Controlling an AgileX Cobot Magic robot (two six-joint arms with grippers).
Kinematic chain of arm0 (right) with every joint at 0, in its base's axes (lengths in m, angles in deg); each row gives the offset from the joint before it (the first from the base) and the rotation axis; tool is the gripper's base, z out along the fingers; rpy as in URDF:
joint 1: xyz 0 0 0.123 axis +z
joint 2: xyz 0 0 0 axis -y
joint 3: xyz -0.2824 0 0.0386 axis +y
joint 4: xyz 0.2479 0 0.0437 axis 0.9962 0 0.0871
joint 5: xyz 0 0 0 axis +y
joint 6: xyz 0.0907 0 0.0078 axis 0.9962 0 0.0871
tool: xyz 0 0 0 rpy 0 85 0
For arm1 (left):
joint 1: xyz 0 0 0.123 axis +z
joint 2: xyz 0 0 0 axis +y
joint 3: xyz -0.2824 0 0.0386 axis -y
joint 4: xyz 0.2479 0 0.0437 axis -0.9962 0 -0.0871
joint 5: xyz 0 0 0 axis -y
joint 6: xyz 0.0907 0 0.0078 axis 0.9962 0 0.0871
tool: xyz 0 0 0 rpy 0 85 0
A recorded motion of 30 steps. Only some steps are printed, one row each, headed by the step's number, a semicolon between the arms.
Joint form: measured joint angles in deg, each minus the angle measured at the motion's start. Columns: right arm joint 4, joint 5, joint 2, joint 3, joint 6, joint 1; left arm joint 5, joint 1, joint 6, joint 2, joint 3, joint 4.
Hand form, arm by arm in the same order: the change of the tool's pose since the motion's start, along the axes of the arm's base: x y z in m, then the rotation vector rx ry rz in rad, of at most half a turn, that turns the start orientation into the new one. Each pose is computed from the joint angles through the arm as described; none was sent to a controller.
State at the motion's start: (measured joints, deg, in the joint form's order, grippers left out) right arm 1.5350 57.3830 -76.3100 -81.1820 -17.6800 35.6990; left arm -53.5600 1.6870 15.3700 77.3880 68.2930 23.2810
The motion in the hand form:
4: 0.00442 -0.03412 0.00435 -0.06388 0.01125 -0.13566; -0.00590 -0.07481 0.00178 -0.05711 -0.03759 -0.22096
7: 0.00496 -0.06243 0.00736 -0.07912 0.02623 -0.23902; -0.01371 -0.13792 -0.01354 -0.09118 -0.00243 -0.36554
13: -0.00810 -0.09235 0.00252 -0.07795 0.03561 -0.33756; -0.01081 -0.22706 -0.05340 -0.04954 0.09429 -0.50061
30: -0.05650 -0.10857 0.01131 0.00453 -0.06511 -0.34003; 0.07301 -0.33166 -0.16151 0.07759 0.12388 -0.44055
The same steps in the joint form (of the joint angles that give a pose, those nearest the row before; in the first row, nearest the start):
4: -4.15 4.46 1.91 0.00 2.05 -5.41; 3.61 -14.99 -0.82 1.08 0.53 2.69
7: -4.78 6.82 3.79 0.57 2.30 -10.91; 7.25 -27.24 -3.80 5.11 0.96 3.26
13: -4.72 7.15 8.41 5.14 2.45 -16.45; 10.04 -40.81 -10.62 18.13 7.80 -0.77
30: -3.28 4.71 19.57 11.45 2.45 -16.94; 12.32 -45.71 -23.93 51.59 36.57 -13.83

